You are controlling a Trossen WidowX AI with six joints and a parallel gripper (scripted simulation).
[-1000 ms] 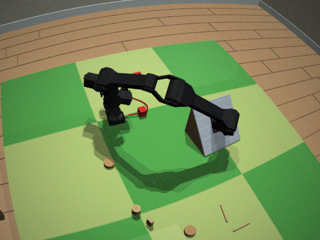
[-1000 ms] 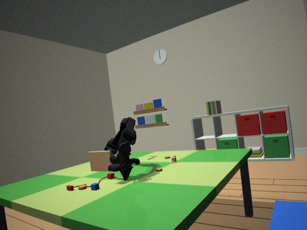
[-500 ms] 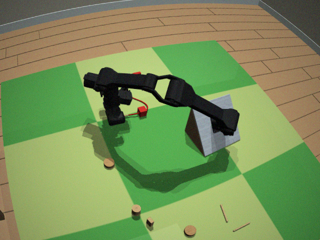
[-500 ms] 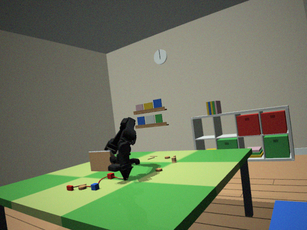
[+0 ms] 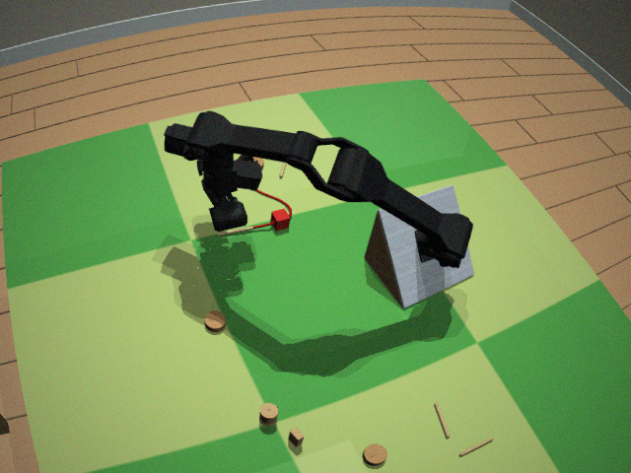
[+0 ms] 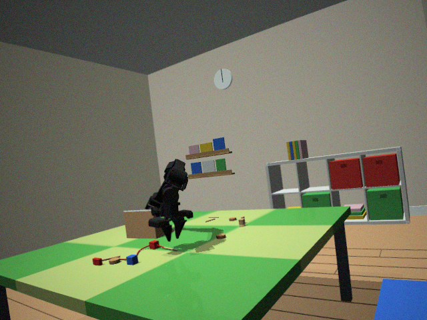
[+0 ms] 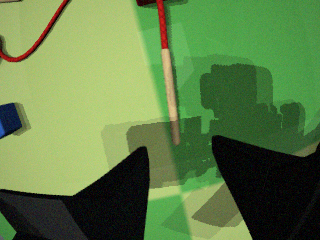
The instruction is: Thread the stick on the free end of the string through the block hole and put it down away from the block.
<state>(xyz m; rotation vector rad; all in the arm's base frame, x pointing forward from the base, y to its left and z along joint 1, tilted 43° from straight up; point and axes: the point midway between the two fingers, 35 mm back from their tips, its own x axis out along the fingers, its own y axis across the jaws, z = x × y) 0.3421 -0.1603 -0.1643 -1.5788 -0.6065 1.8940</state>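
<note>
The thin wooden stick lies 4 cm below my gripper tip, 4 cm behind it and 1 cm to the left of it. The rest, counted from my gripper tip: blue block (16 cm to the right, 6 cm behind, 3 cm below); then round wooden button (17 cm to the right, 15 cm behind, 4 cm below); then red block (12 cm behind, 3 cm below, 2 cm to the left).
</note>
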